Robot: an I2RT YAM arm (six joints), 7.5 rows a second.
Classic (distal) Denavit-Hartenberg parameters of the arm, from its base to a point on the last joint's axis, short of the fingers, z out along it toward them. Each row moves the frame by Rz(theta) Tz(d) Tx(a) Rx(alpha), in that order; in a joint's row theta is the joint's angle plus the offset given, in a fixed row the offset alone. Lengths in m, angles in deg.
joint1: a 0.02; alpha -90; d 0.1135; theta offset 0
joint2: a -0.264; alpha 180; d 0; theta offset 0
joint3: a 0.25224; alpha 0; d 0; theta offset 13.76
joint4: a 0.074; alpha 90; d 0; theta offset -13.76
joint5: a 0; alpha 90; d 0; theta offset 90
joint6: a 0; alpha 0; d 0.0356; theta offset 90
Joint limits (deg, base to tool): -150..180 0..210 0..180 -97..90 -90..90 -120..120
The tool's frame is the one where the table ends.
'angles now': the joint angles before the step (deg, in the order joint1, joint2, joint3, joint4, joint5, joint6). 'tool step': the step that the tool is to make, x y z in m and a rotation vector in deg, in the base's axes. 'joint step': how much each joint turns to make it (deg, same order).
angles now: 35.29, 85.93, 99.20, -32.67, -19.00, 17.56
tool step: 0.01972, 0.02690, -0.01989, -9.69, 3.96, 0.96
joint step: 1.99, 8.44, 7.97, -9.90, 3.20, -4.76
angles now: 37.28, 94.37, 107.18, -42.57, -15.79, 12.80
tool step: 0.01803, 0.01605, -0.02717, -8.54, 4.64, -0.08
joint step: 0.52, 6.66, 4.69, -7.66, 2.73, -3.00
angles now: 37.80, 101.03, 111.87, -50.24, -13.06, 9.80
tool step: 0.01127, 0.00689, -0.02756, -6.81, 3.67, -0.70
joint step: 0.02, 3.78, 0.55, -4.21, 2.67, -1.83
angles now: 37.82, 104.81, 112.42, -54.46, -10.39, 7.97
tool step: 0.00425, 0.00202, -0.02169, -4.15, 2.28, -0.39
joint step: 0.00, 1.32, -2.14, -1.05, 1.68, -0.95
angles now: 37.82, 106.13, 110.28, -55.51, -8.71, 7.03
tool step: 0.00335, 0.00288, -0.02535, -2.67, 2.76, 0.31
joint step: 0.05, 1.11, -3.47, 0.70, 0.18, -0.46
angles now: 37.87, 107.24, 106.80, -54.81, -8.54, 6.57
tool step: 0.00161, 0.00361, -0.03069, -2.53, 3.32, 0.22
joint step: 0.26, 1.29, -4.39, 1.52, -0.02, 0.06
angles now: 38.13, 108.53, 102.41, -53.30, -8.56, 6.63
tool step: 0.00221, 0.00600, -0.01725, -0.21, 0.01, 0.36
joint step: 0.48, 0.94, -2.64, 3.45, 0.20, 0.02
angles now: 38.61, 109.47, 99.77, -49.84, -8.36, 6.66
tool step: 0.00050, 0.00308, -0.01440, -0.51, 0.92, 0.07
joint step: 0.28, 0.79, -1.99, 1.78, -0.05, 0.28
